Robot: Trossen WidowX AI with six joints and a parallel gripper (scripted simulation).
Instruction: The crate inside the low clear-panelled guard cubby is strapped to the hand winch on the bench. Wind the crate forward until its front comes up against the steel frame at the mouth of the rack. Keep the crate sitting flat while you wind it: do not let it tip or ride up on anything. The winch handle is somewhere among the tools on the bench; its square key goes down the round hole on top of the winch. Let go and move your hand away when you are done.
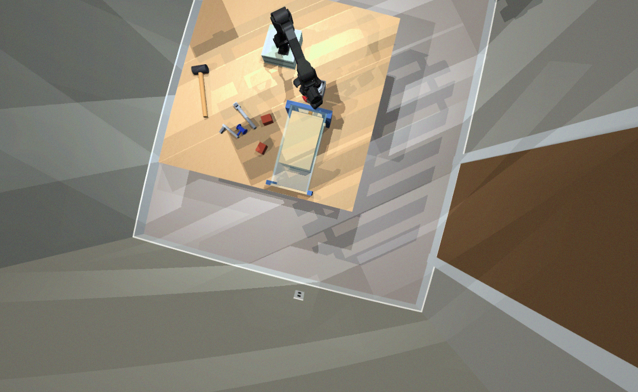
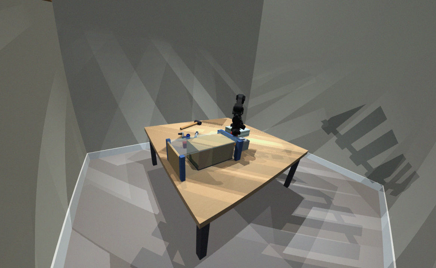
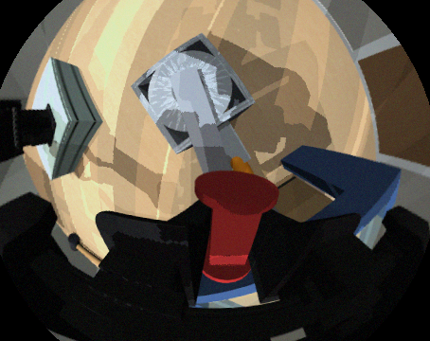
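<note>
Right now the winch handle is 4 cm behind my gripper tip, 1 cm to the left of it and 1 cm below it. From my gripper tip the other things lie so: orange strap 5 cm below, 3 cm to the left, 3 cm behind; then red knob 2 cm above; then blue steel frame 6 cm ahead, 2 cm to the left, 1 cm below.
</note>
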